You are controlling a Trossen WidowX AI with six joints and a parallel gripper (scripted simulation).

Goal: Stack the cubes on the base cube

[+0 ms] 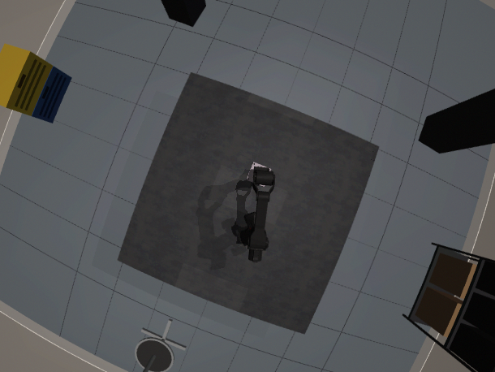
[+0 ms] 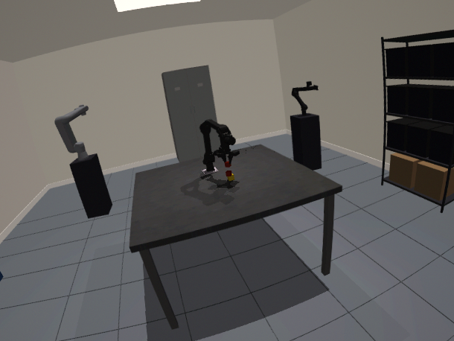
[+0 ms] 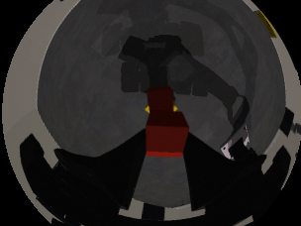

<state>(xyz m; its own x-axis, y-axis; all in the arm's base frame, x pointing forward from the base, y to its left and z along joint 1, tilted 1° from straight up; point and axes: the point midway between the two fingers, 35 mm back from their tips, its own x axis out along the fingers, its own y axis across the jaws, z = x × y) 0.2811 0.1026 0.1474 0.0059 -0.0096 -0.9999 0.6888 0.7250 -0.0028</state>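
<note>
My gripper tip is now 10 mm to the right of the yellow base cube and 100 mm above it.
</note>
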